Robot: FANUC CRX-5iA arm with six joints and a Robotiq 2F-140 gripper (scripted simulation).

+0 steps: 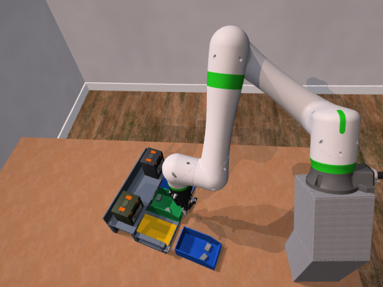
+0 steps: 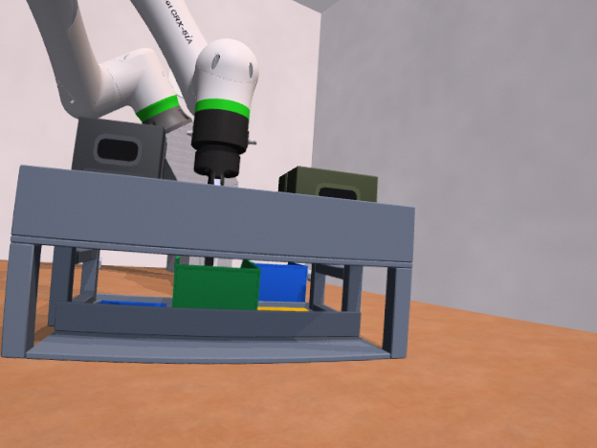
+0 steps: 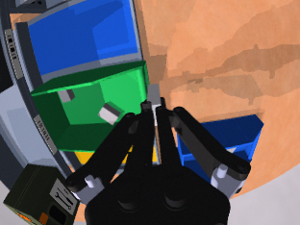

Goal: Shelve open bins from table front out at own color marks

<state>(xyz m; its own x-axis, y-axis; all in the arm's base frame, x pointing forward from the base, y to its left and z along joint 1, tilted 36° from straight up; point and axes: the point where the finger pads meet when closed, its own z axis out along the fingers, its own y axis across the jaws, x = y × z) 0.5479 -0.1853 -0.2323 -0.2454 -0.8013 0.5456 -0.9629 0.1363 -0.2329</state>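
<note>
Right now my hand is 5 cm above the shelf lip and 1 cm short of it. Round my hand: green bin 9 cm ahead, 2 cm to the right, 1 cm below; then blue bin 15 cm to the left, 8 cm behind, 2 cm below; then dark box 17 cm ahead, 16 cm to the right, 11 cm above.
</note>
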